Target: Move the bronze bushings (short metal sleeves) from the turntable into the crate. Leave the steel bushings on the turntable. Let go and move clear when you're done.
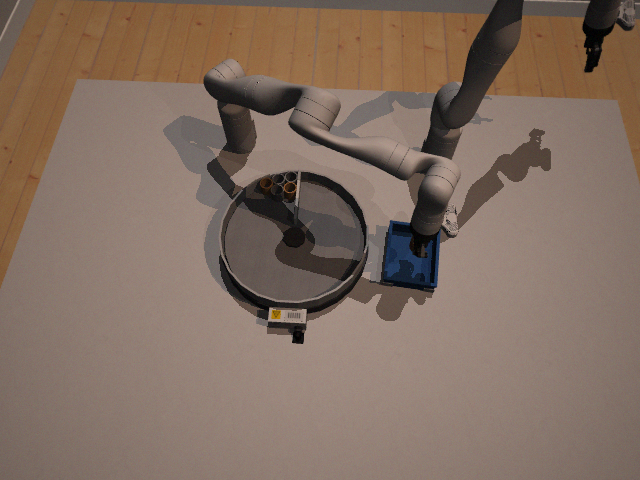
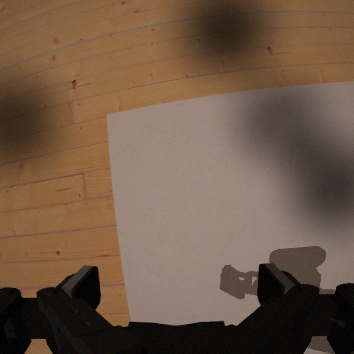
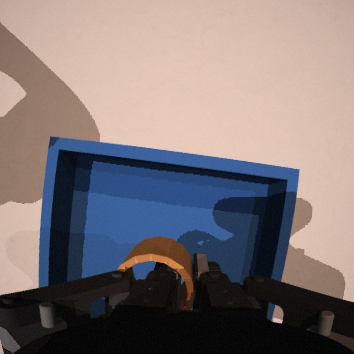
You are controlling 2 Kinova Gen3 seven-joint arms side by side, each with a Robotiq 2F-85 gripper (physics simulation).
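Frame: origin at the left arm's base, x back, y right, z up, level; millimetres.
Where they show: left gripper, fingertip midpoint: (image 1: 587, 59) (image 2: 177, 283); right gripper, fingertip midpoint: (image 1: 416, 251) (image 3: 186, 268); right arm's base at its link origin: (image 1: 241, 142).
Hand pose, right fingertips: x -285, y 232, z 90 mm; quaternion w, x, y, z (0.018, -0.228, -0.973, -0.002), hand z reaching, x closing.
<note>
Each offset is from my right fingertips to the top centre of the thing. "*": to the spot under its first point.
My right gripper (image 1: 419, 251) (image 3: 186, 268) is shut on the wall of a bronze bushing @(dy -7, dx +15, dz +39 mm) (image 3: 160, 246), upright over the inside of the blue crate @(dy -6, dx +17, dz -40 mm) (image 1: 436, 263) (image 3: 175, 159). Its exact height above the crate floor is hard to tell. On the turntable @(* dy +405, dx +170, dz -37 mm) (image 1: 258, 258), two bronze bushings, one at the left of the group @(dy +302, dx +374, dz +1 mm) (image 1: 266, 184) and one beside the divider (image 1: 290, 190), stand with three steel bushings @(dy +263, dx +374, dz +1 mm) (image 1: 279, 178) @(dy +226, dx +366, dz +1 mm) (image 1: 291, 177) @(dy +280, dx +339, dz +1 mm) (image 1: 277, 191) near the far rim. My left gripper (image 1: 591, 66) (image 2: 177, 283) is open and empty, high at the top right.
A thin divider @(* dy +249, dx +264, dz +0 mm) (image 1: 296, 206) runs from the dark hub @(dy +287, dx +190, dz -29 mm) (image 1: 294, 237) to the far rim of the turntable. A small box with a yellow label @(* dy +391, dx -23, dz -32 mm) (image 1: 287, 316) sits at the turntable's near edge. The right arm (image 1: 361, 149) reaches across above the far side of the turntable.
</note>
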